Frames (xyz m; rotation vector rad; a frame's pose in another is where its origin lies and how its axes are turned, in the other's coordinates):
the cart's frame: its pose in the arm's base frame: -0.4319 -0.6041 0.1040 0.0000 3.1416 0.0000
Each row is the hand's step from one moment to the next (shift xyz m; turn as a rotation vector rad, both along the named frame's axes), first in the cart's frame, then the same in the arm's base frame.
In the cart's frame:
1: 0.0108 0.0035 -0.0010 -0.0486 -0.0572 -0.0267
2: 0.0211 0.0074 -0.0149 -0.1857 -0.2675 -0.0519
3: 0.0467 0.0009 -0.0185 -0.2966 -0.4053 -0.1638
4: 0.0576 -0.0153 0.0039 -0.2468 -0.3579 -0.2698
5: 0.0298 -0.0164 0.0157 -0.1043 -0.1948 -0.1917
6: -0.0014 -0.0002 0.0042 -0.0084 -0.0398 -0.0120
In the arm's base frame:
1: -0.0108 0.0035 0.0010 0.0486 -0.0572 0.0267
2: -0.0211 0.0074 0.0149 0.1857 -0.2675 0.0519
3: -0.0467 0.0009 0.0185 0.2966 -0.4053 0.1638
4: -0.0576 -0.0153 -0.0039 0.2468 -0.3579 0.2698
5: -0.0298 -0.0164 -0.0157 0.1043 -0.1948 0.1917
6: 0.0014 -0.0002 -0.0042 0.0084 -0.0398 0.0120

